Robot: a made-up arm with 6 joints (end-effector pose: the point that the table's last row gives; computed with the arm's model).
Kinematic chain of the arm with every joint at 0, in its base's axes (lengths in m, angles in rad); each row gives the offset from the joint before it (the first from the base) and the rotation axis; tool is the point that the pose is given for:
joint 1: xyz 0 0 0.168 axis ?
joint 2: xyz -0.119 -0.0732 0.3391 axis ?
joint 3: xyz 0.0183 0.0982 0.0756 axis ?
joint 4: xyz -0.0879 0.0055 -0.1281 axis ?
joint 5: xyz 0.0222 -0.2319 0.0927 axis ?
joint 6: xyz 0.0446 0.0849 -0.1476 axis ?
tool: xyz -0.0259 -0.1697 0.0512
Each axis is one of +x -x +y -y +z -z.
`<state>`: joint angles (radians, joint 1 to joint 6).
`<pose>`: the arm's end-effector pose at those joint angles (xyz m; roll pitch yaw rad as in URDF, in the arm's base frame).
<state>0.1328 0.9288 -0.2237 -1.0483 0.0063 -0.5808</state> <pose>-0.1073 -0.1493 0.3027 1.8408 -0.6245 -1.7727</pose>
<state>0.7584 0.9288 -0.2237 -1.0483 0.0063 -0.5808</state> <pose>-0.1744 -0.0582 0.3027 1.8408 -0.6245 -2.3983</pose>
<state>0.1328 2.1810 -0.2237 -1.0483 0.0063 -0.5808</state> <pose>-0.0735 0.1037 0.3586 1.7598 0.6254 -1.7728</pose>
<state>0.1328 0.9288 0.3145 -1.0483 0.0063 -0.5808</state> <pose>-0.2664 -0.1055 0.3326 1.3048 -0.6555 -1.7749</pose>
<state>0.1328 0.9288 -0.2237 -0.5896 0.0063 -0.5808</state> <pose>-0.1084 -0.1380 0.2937 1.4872 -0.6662 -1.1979</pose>
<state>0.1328 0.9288 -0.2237 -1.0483 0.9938 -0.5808</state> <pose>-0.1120 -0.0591 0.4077 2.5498 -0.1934 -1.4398</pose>
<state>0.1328 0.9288 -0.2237 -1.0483 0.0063 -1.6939</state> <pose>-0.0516 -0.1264 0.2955 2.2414 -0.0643 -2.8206</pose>
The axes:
joint 1: -z
joint 2: +x
joint 3: -z
joint 4: +y
joint 5: +x
joint 6: +y

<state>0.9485 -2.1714 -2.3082 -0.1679 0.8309 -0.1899</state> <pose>-0.1583 -0.2207 0.3896 3.0755 0.9601 2.5684</pose>
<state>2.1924 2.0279 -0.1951 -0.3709 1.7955 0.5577</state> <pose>0.0116 0.1255 0.4839 -2.3398 -0.4116 -2.9995</pose>
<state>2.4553 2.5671 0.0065 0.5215 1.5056 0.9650</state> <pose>0.0896 0.0594 0.5693 -1.5629 -0.8056 3.0075</pose>
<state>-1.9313 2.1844 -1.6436 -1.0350 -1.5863 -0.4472</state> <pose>-0.0349 0.2571 0.3860 1.5764 0.0902 -0.1254</pose>
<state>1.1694 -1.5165 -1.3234 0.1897 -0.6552 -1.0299</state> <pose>0.0051 -0.2704 0.5713 -0.1643 0.7901 0.9239</pose>
